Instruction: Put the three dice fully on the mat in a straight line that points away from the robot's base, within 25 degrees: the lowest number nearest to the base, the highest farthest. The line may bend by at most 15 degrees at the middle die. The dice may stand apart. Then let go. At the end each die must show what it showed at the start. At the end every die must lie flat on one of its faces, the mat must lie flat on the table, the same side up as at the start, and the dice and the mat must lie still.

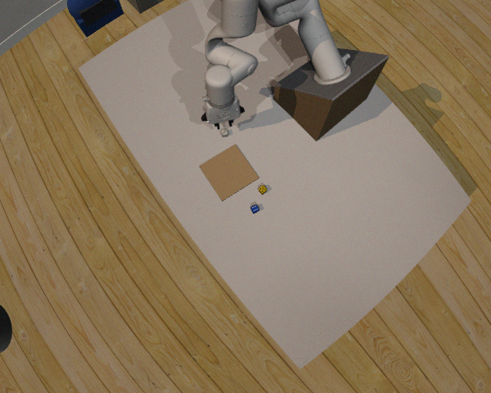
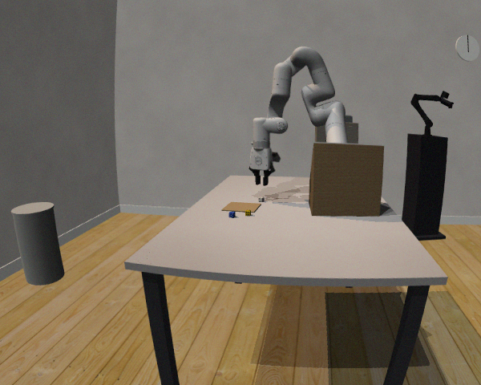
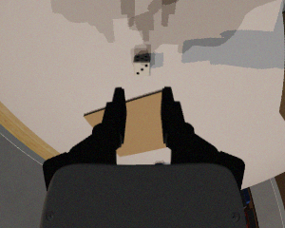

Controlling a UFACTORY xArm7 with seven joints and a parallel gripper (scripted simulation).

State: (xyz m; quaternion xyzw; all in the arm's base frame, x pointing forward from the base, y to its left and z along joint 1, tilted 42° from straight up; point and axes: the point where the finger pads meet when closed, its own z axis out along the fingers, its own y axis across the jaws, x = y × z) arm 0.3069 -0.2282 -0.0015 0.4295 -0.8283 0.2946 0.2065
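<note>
Now: hand 9 cm above the white die. From my hand the other things lie so: yellow die 23 cm to the left, 9 cm below, 6 cm ahead; then blue die 25 cm to the left, 12 cm ahead, 9 cm below; then brown mat 10 cm to the left, 10 cm below, 9 cm ahead.
</note>
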